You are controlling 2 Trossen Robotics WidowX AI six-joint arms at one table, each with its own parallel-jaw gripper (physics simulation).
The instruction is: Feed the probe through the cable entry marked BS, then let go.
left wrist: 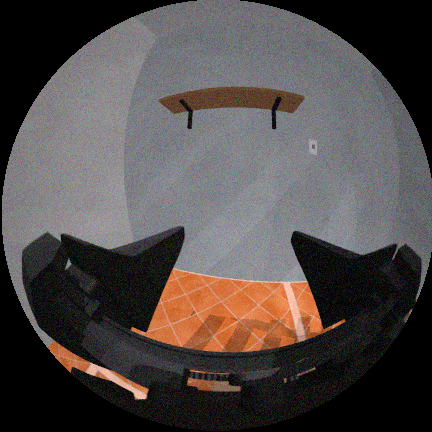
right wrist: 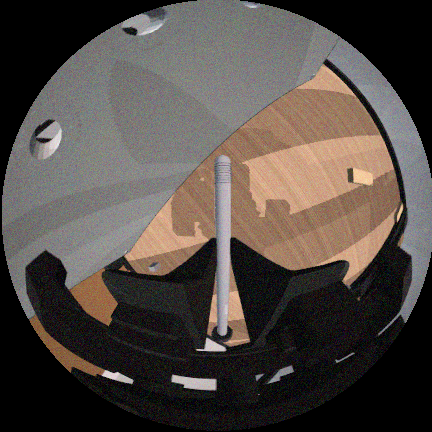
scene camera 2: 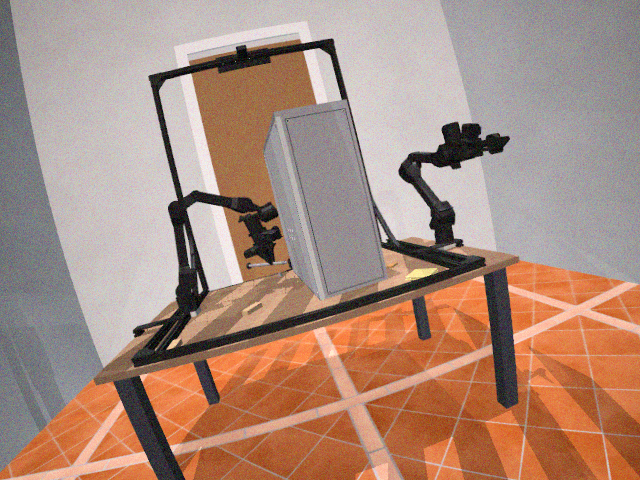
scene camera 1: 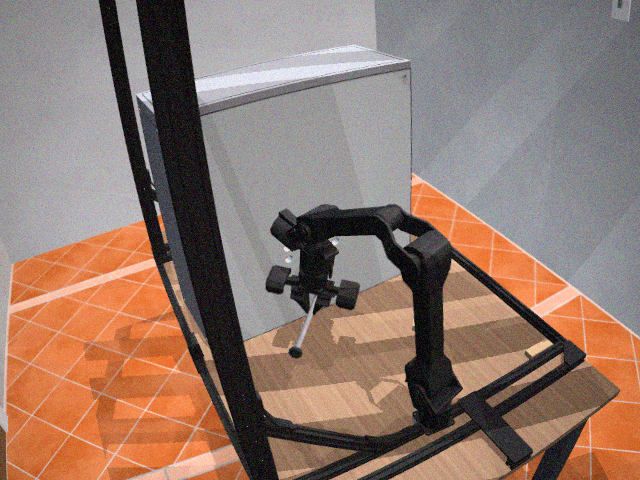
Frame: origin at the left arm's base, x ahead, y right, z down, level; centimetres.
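Seen in the pictures: left gripper, fingertip midpoint: (left wrist: pixel 239 234) (scene camera 2: pixel 498 139); right gripper, fingertip midpoint: (right wrist: pixel 222 242) (scene camera 2: pixel 273 264) (scene camera 1: pixel 311 312); left arm's base, origin of the base link: (scene camera 2: pixel 445 242); right arm's base, origin of the base link: (scene camera 2: pixel 189 310) (scene camera 1: pixel 433 418).
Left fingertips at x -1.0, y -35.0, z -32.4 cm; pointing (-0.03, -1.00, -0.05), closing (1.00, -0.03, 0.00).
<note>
Offsets run from my left fingertips to a thing's middle. "pt": to the spot under its first point. Level surfaces: height alone.
The probe @(dz +25.0, dx +67.5, dy +57.9 cm) (scene camera 1: pixel 306 325) (scene camera 2: pixel 256 265) (right wrist: pixel 223 200) is a thin grey rod with a ridged, rounded tip and a dark end cap. My right gripper (scene camera 1: pixel 313 300) (right wrist: pixel 222 242) is shut on it and holds it above the table, with the tip pointing forward in the right wrist view. The large grey cabinet (scene camera 1: pixel 310 155) (scene camera 2: pixel 330 196) (right wrist: pixel 175 100) stands in front. Round cable entries @(pt dz +17.0, dx +54.9, dy +54.6 cm) (scene camera 1: pixel 288 258) (right wrist: pixel 46 140) show in its face, apart from the probe; another entry (right wrist: pixel 144 23) is at the top edge. No BS marking is legible. My left gripper (scene camera 2: pixel 504 143) (left wrist: pixel 239 234) is open and empty, far from the cabinet.
A small wooden block @(dz +33.6, dx +77.1, dy +31.7 cm) (scene camera 2: pixel 252 308) (right wrist: pixel 361 176) lies on the table @(dz +34.3 cm) (scene camera 1: pixel 454 322). A yellow piece @(dz +33.8, dx +26.6, dy +12.7 cm) (scene camera 2: pixel 421 273) lies right of the cabinet in scene camera 2. A black post (scene camera 1: pixel 191 206) rises left of the right arm in scene camera 1, and black rails line the table edges.
</note>
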